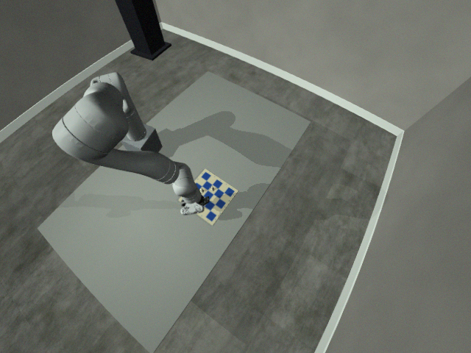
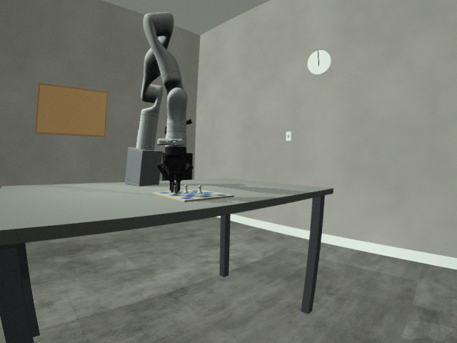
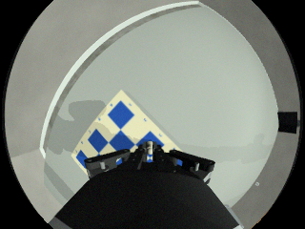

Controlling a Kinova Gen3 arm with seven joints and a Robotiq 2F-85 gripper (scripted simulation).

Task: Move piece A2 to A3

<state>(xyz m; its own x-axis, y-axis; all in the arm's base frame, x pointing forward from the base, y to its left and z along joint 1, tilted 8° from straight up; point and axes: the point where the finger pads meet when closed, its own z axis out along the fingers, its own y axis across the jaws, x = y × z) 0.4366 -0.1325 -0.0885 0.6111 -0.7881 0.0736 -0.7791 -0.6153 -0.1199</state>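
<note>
Right now the chessboard is 8 cm to the left of my hand, 3 cm below it and 1 cm ahead of it. From my hand the other things lie so: dark piece 7 cm behind, 5 cm to the left, 1 cm below.
</note>
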